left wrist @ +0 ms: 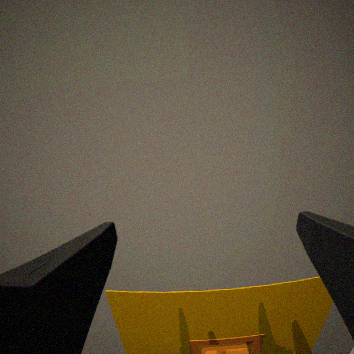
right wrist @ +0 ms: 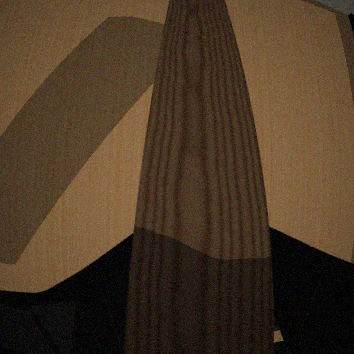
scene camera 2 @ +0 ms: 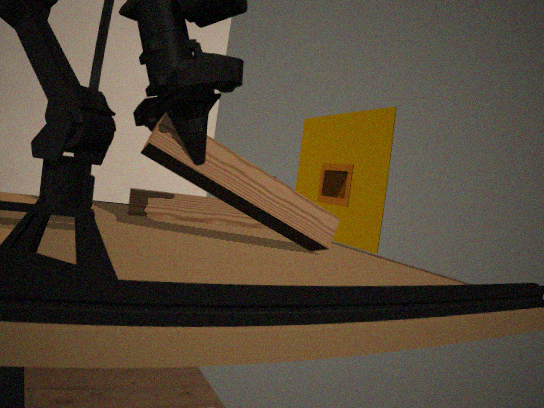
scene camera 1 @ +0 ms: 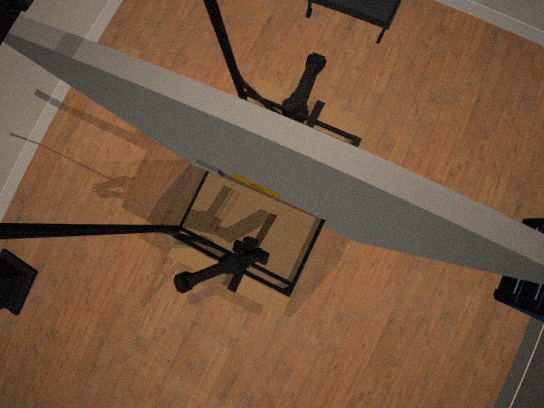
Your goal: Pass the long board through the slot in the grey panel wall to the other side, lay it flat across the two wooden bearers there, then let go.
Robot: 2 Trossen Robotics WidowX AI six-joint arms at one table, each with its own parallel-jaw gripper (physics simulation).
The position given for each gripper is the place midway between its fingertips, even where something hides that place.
The left gripper (left wrist: 208,227) is open and holds nothing. Further things: the right gripper (scene camera 2: 192,166) and an orange-framed slot (scene camera 2: 335,180).
The right gripper also shows in the right wrist view (right wrist: 199,232).
